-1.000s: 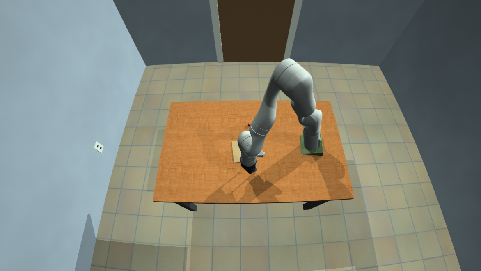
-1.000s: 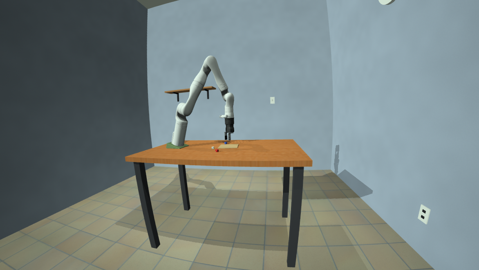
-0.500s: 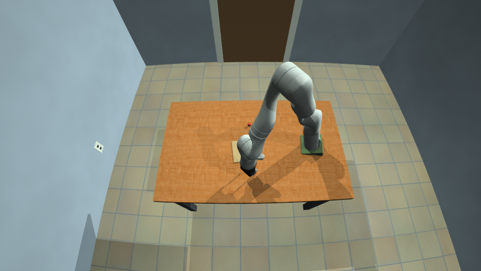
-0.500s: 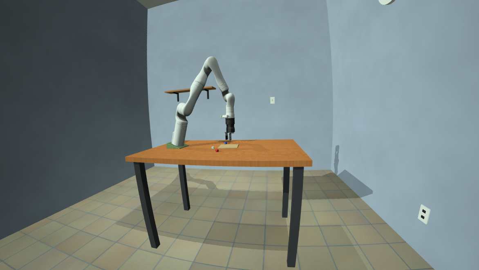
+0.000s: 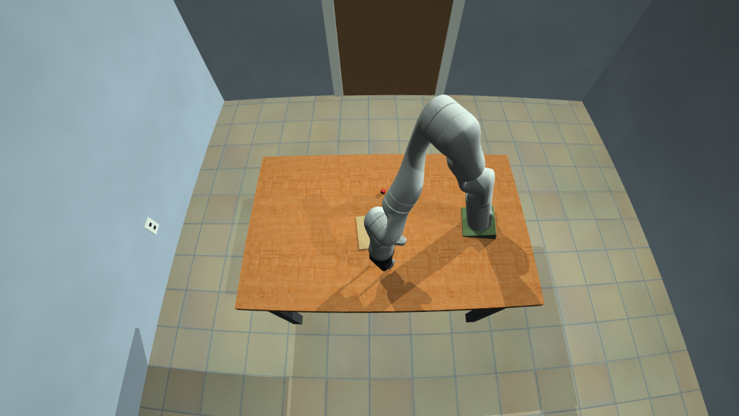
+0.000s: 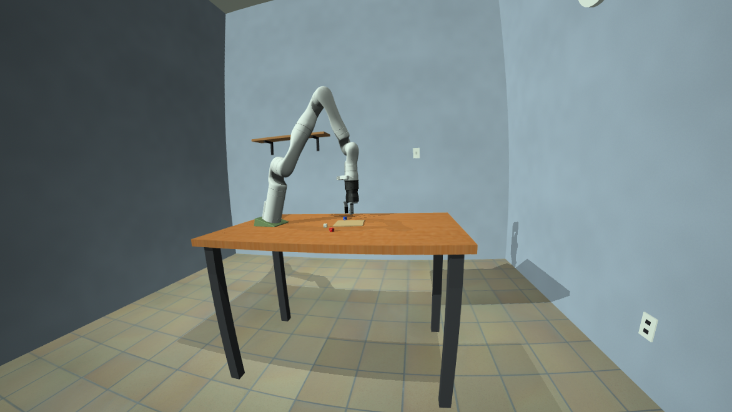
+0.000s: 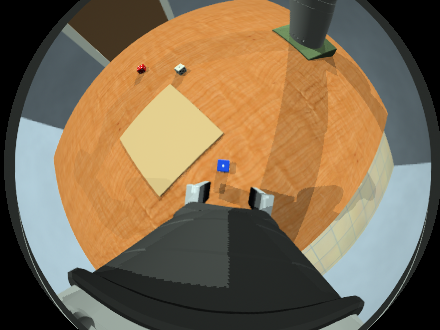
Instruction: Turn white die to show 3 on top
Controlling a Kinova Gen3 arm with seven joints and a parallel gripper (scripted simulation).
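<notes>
Now: hand 4 cm above the blue die, 3 cm to the left of it and 1 cm past it. From my hand the other things lie so: red die 31 cm to the right, 4 cm below; tan mat 13 cm to the right, 4 cm below, 3 cm ahead; white die 22 cm to the right, 6 cm behind, 4 cm below.
</notes>
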